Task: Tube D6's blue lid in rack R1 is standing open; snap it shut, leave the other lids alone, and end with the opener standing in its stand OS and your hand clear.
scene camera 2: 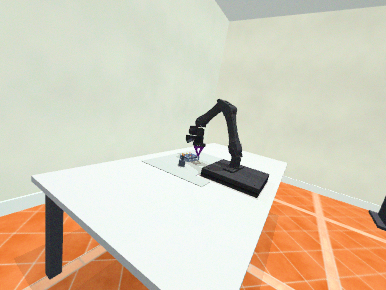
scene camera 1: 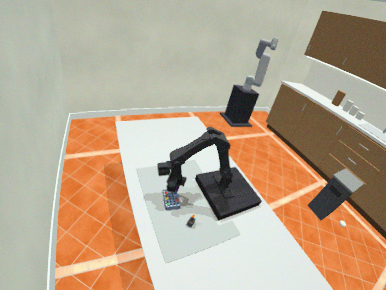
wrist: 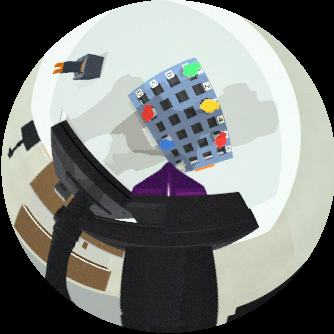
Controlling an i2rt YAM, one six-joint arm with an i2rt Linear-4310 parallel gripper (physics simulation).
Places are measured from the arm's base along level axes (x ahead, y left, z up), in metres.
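Pixels of known places: gripper, fingertip midpoint: (scene camera 2: pixel 197 155) (scene camera 1: pixel 177 190) (wrist: pixel 168 165); arm's base, origin of the base link: (scene camera 2: pixel 233 168) (scene camera 1: pixel 223 185) (wrist: pixel 86 195).
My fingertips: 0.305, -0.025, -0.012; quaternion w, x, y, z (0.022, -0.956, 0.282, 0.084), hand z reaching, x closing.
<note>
For each thing: its top centre in the pictures, then the offset to it from my fingertips, as dx, dy, dz. "*": a spot on its surface instead. Level surfaces: height alone.
- Rack R1, middle of its top: (wrist: pixel 186 133) (scene camera 1: pixel 171 194) (scene camera 2: pixel 191 151) +0.045, +0.033, +0.021
- tube D6, surface spot: (wrist: pixel 181 167) * +0.014, -0.012, -0.002
- opener, middle of its top: (scene camera 1: pixel 193 215) (scene camera 2: pixel 183 153) -0.022, +0.211, +0.048
- blue lid, middle of its top: (wrist: pixel 165 144) +0.016, +0.029, +0.005
- red lid, middle of its top: (wrist: pixel 147 113) +0.019, +0.068, +0.005
- grey mat, its level: dz -0.037
- white table, its level: dz -0.040
Rack R1 (scene camera 1: pixel 171 206) (scene camera 2: pixel 190 158) (wrist: pixel 183 124) is a blue grid rack on the grey mat, with green, yellow, red and blue lids. The whitish top of tube D6 (wrist: pixel 181 167) shows at the rack's corner by the fingertips; its blue lid cannot be made out in the wrist view. My gripper (scene camera 1: pixel 176 189) (scene camera 2: pixel 198 157) (wrist: pixel 168 165) is shut and empty, its purple fingertips pointing down at the D6 corner; contact cannot be told. The opener (scene camera 1: pixel 193 217) (scene camera 2: pixel 182 157) (wrist: pixel 60 67), orange-tipped, stands in its dark stand OS (scene camera 1: pixel 191 223) (scene camera 2: pixel 181 163) (wrist: pixel 92 67).
Another blue lid (wrist: pixel 166 144) sits close to the fingertips, along the same edge of the rack. A red lid (wrist: pixel 147 113) is farther along that edge. The arm's black base (scene camera 1: pixel 227 192) (scene camera 2: pixel 235 177) stands beside the grey mat (scene camera 1: pixel 170 245) on the white table (scene camera 1: pixel 160 135) (scene camera 2: pixel 150 215).
</note>
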